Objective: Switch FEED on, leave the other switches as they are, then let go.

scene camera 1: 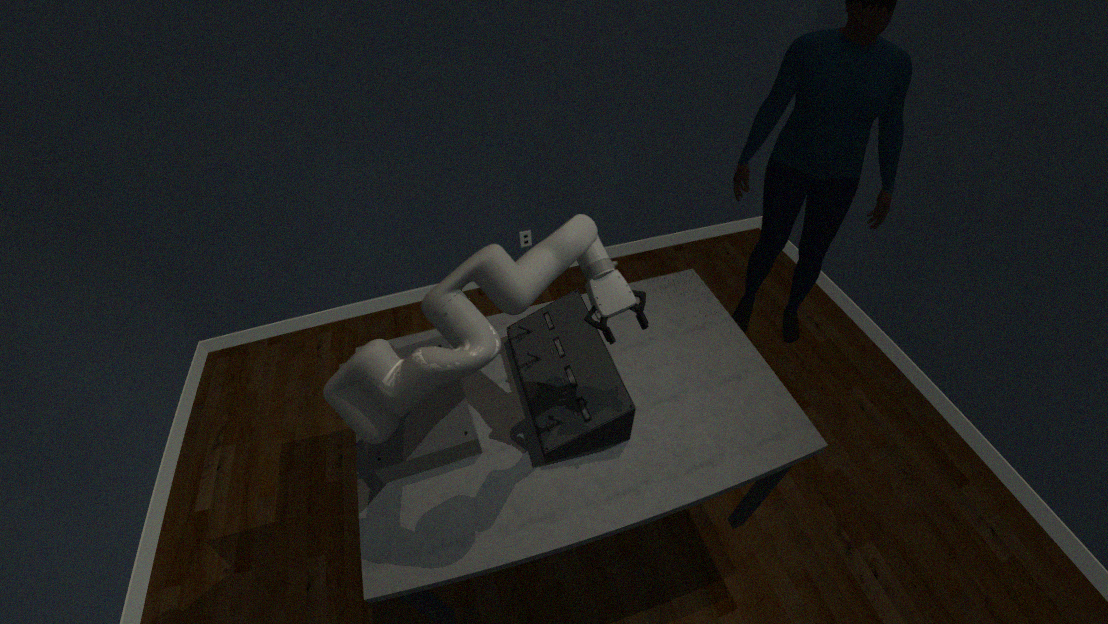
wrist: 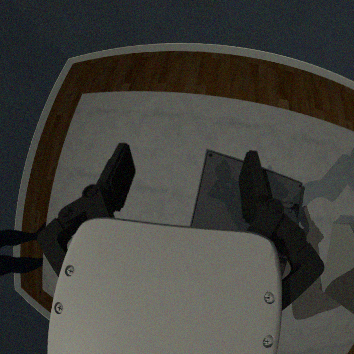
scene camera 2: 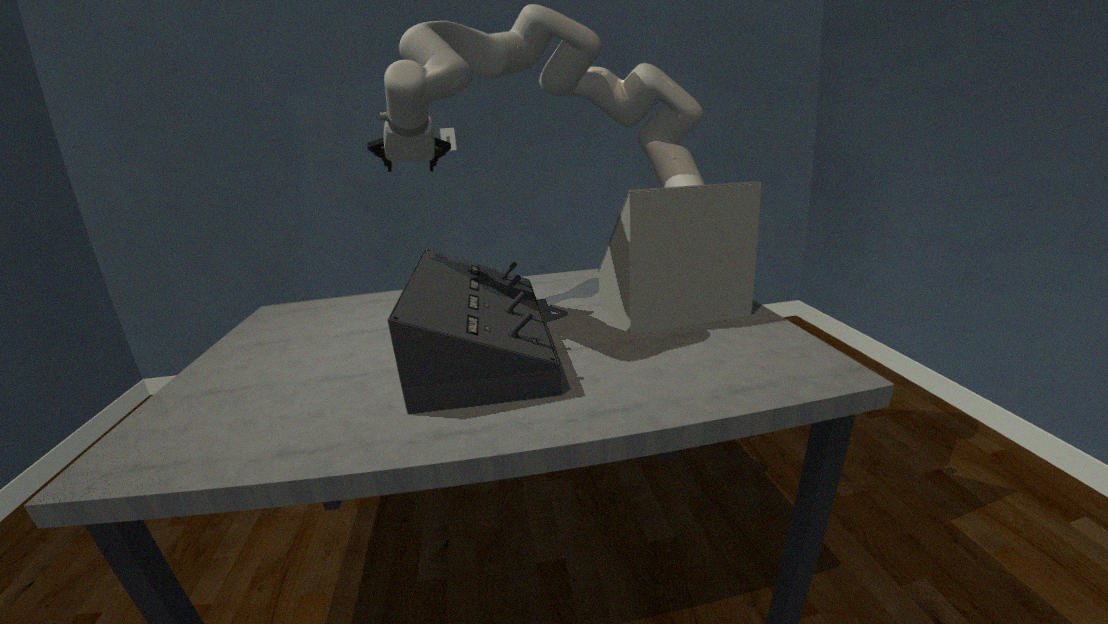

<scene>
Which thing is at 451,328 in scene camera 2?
A dark sloped switch panel.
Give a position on a dark sloped switch panel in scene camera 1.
586,391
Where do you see a dark sloped switch panel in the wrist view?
217,204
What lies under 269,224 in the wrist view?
My gripper.
</scene>
